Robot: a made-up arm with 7 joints. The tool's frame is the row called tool.
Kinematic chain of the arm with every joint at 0, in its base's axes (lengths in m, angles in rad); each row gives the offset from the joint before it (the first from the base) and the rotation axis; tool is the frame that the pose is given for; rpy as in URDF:
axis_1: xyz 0 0 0.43 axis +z
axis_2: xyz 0 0 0 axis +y
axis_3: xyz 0 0 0.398 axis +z
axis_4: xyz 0.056 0 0 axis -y
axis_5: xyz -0.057 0 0.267 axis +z
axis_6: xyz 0 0 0 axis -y
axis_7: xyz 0.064 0 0 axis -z
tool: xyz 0 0 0 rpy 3.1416 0 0
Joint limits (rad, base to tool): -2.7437..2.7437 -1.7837..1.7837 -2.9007..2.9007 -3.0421..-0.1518 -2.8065..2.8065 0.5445..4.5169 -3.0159..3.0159
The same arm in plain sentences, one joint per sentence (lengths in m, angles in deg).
The arm has seven revolute joints in a row. What follows holds with every joint at zero, and every direction is one of the base frame's.
The first joint is mounted 0.4300 m along +z from the base frame's origin and turns about +z, from -157.20 to 157.20 deg.
The second joint is mounted at the same point as the first joint and turns about +y, from -102.20 to 102.20 deg.
The third joint is mounted 0.3980 m along +z from the second joint and turns about +z, from -166.20 to 166.20 deg.
The fourth joint is mounted 0.0560 m along +x from the third joint and turns about -y, from -174.30 to -8.70 deg.
The fifth joint is mounted 0.0570 m along -x and 0.2670 m along +z from the fourth joint and turns about +z, from -160.80 to 160.80 deg.
The sixth joint is mounted at the same point as the fifth joint and turns about -y, from 31.20 to 258.80 deg.
The seventh joint is mounted 0.0640 m along +x from the sixth joint and turns about -z, from -172.80 to 172.80 deg.
The tool frame, which is the frame that the pose is given for, is mounted at the same point as the seventh joint; its axes are the base frame's turned by roll -180.00, pitch 0.00 and yaw 0.00 deg (as in URDF: about the fixed x, then y, then z).

